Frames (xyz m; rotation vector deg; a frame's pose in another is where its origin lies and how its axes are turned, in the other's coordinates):
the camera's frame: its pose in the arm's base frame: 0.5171 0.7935 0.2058 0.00 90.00 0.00
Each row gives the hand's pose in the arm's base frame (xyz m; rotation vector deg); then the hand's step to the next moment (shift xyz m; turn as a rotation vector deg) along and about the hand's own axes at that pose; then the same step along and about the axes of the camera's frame.
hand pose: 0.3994 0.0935 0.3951 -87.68 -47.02 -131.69
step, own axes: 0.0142 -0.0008 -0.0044 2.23 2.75 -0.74
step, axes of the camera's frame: -0.0114 -0.0006 -0.0096 -2.66 -2.45 -0.10
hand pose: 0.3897 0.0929 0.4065 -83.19 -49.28 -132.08
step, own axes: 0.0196 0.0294 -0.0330 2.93 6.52 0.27
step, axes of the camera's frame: -0.0168 -0.0420 -0.0171 -4.86 -4.72 2.30
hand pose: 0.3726 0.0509 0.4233 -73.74 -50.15 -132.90
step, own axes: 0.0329 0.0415 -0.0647 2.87 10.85 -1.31
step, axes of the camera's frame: -0.0166 -0.0740 -0.0351 -5.69 -9.01 3.77
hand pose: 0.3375 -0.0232 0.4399 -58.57 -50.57 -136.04
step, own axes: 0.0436 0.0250 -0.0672 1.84 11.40 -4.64
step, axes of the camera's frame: -0.0068 -0.0691 -0.0471 -3.36 -11.57 3.10
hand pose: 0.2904 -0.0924 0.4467 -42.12 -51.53 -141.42
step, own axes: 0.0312 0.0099 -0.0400 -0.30 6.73 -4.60
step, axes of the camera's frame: 0.0028 -0.0402 -0.0323 0.07 -7.83 2.29
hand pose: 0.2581 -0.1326 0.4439 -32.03 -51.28 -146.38
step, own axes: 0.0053 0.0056 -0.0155 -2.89 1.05 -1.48
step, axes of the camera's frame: 0.0058 -0.0153 -0.0056 1.92 -1.11 2.59
